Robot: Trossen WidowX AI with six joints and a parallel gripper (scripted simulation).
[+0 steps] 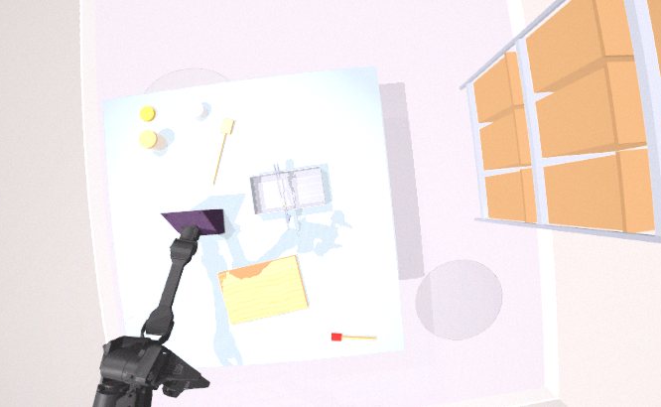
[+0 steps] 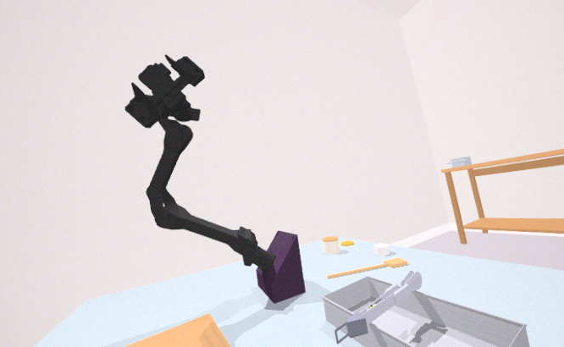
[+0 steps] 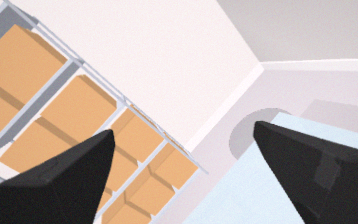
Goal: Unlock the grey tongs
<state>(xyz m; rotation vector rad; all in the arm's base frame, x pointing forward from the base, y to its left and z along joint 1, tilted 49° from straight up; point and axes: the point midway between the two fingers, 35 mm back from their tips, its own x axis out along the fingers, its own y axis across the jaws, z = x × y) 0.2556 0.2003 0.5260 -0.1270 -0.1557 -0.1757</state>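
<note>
The roasting tin is 550 mm below my gripper tip, 420 mm to the left of it and 100 mm ahead of it.
</note>
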